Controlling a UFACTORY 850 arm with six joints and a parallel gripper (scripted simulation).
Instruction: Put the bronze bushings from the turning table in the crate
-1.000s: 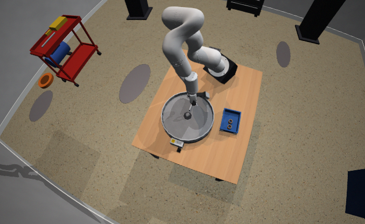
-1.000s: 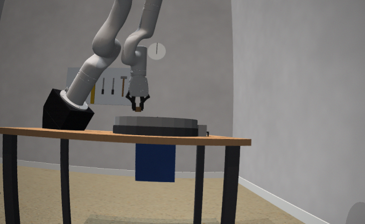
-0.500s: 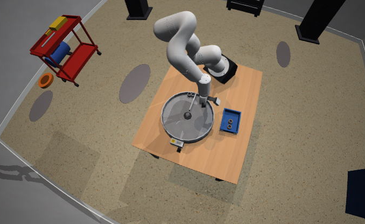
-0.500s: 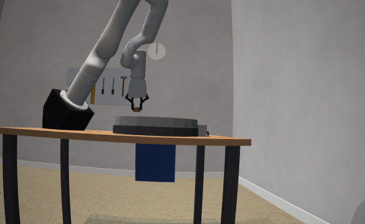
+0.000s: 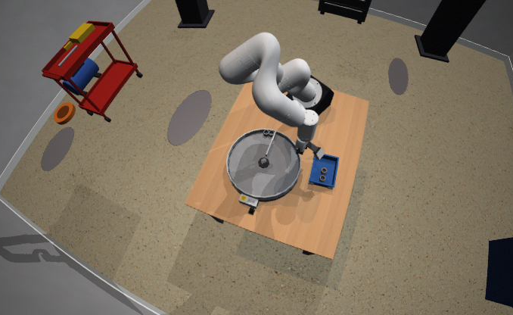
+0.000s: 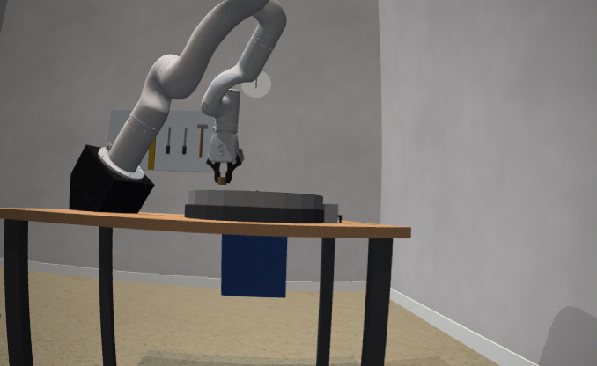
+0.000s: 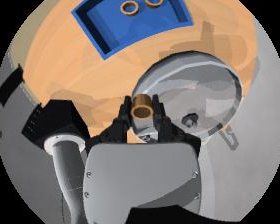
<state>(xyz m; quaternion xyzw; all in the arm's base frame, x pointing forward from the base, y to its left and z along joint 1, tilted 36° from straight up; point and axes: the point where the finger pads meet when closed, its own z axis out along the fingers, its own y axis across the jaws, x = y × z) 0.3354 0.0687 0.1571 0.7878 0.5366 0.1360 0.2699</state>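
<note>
My hand is 15 cm to the right of the blue crate, 12 cm above it and 6 cm short of it. Round my hand: grey turning table: 20 cm to the right, 9 cm below, 8 cm ahead.
</note>
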